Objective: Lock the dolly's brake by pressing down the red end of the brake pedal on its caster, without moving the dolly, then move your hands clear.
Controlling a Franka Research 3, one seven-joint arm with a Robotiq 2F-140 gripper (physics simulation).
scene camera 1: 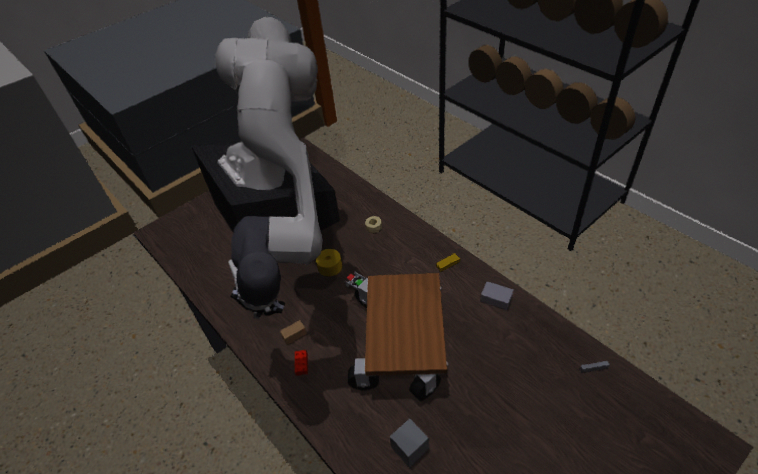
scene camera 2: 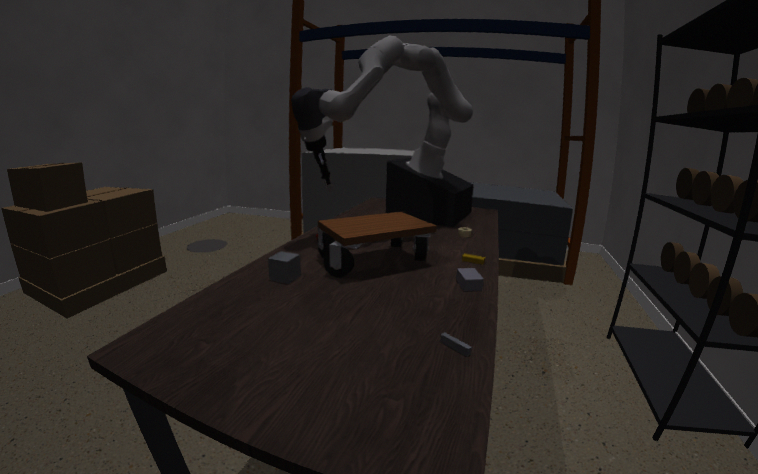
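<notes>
The dolly [scene camera 1: 405, 324] [scene camera 2: 375, 226] has a brown wooden deck and stands upright on its casters on the dark table. In scene camera 1 the brake pedal's red end [scene camera 1: 351, 277] and green part [scene camera 1: 359, 282] stick out at the dolly's upper-left caster [scene camera 1: 363, 290]. The pedal's tilt is too small to tell, and its red end does not show in scene camera 2. My gripper [scene camera 2: 328, 182] is shut and empty, high above the table. In scene camera 1 the hand is left of the pedal, apart from it and from the dolly, and mostly hides the fingers.
A yellow cylinder [scene camera 1: 328, 262] stands close behind the pedal. A tan block [scene camera 1: 292, 332] and a red brick [scene camera 1: 301, 362] lie left of the dolly. A grey cube [scene camera 1: 409, 441] [scene camera 2: 284, 267], a pale block [scene camera 1: 496, 295] [scene camera 2: 469, 279] and a yellow bar [scene camera 1: 448, 261] [scene camera 2: 473, 258] lie around it.
</notes>
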